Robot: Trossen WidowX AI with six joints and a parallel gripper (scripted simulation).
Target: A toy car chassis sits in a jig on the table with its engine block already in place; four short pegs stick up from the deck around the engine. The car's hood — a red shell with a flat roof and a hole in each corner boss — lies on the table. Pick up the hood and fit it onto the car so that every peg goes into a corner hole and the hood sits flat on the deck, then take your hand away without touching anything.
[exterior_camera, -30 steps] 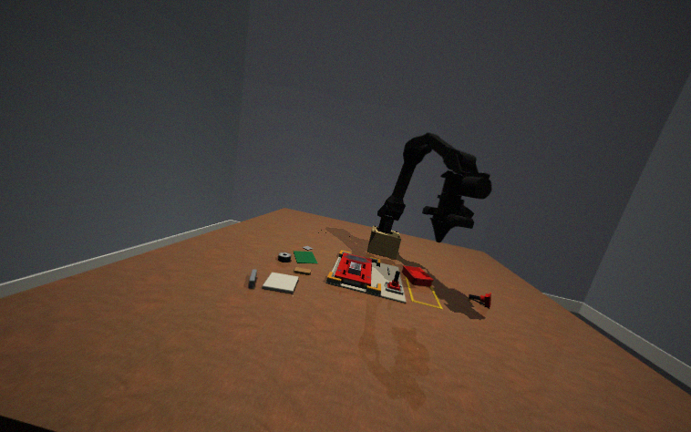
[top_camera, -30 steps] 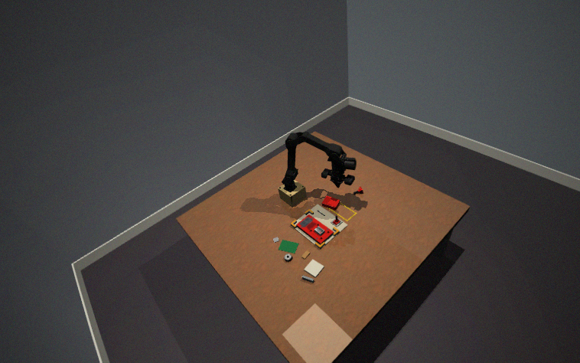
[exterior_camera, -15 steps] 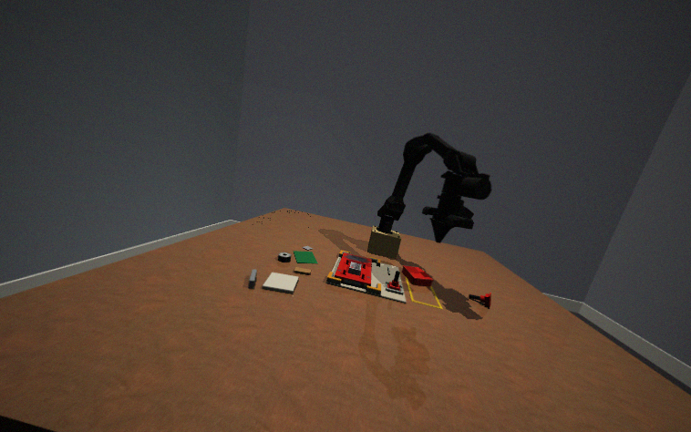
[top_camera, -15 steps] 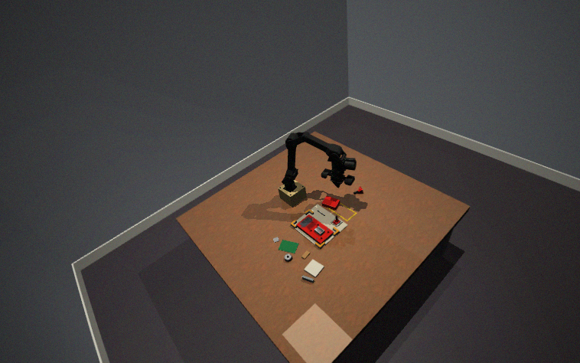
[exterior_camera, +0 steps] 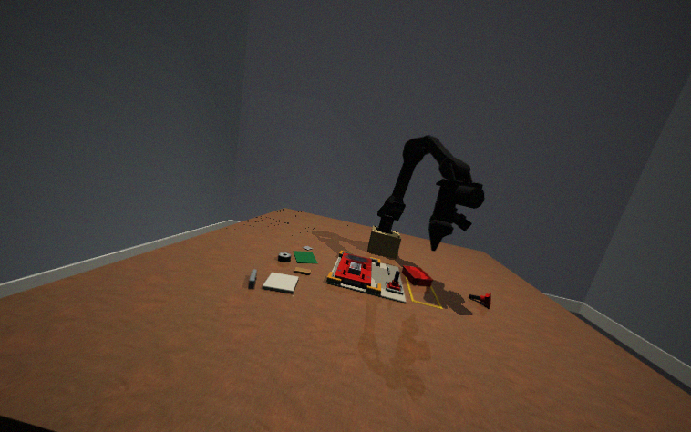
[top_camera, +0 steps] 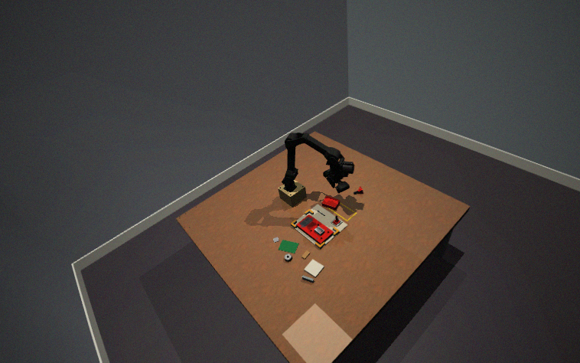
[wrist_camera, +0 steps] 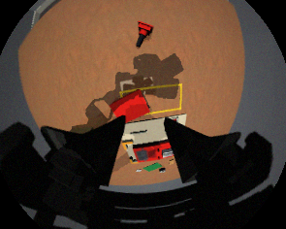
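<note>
Now: gripper tip 110 mm above the red hood, 40 mm past it and 10 mm to the left of it. Round my gripper tip: green board (410 mm to the right, 130 mm below, 40 mm behind); then white plate (440 mm to the right, 160 mm ahead, 120 mm below); then grey engine block (240 mm to the right, 110 mm below, 50 mm ahead).
</note>
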